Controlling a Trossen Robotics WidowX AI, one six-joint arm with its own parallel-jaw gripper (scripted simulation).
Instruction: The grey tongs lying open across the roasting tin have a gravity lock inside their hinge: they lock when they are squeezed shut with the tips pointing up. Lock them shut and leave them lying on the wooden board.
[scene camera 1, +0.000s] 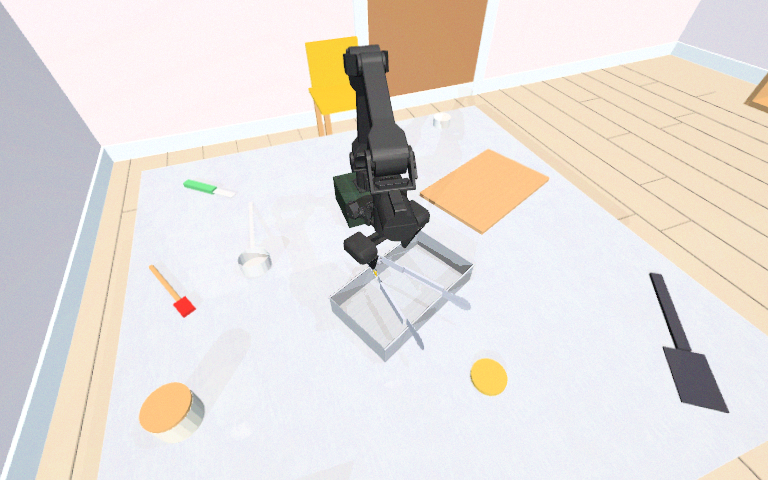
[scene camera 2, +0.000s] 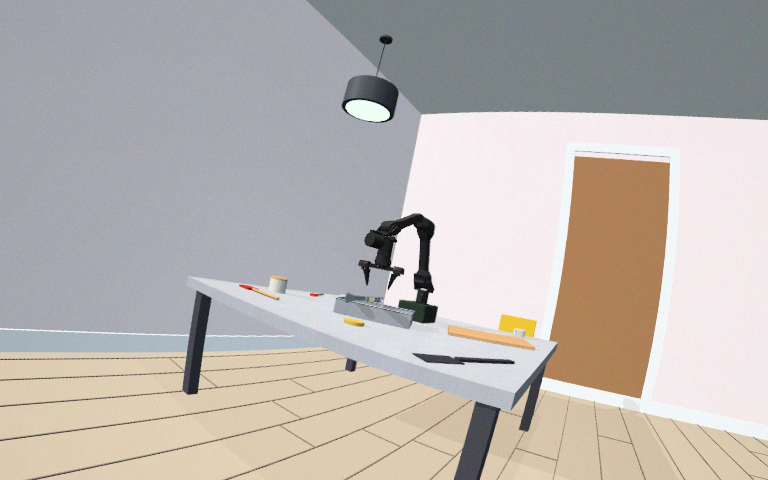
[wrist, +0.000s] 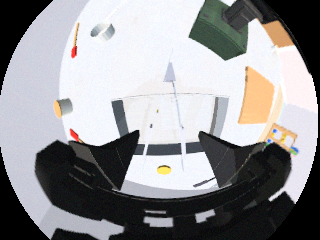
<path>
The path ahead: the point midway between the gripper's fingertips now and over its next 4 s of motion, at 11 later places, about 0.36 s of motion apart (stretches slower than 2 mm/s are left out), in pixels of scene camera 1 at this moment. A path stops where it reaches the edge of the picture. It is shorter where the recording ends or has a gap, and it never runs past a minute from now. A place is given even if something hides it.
My gripper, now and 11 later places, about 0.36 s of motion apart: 388, 257; 388, 261; 388, 267; 388, 272; 388, 277; 388, 281; 388, 284; 387, 282; 388, 263; 390, 258; 409, 254; 435, 248
</path>
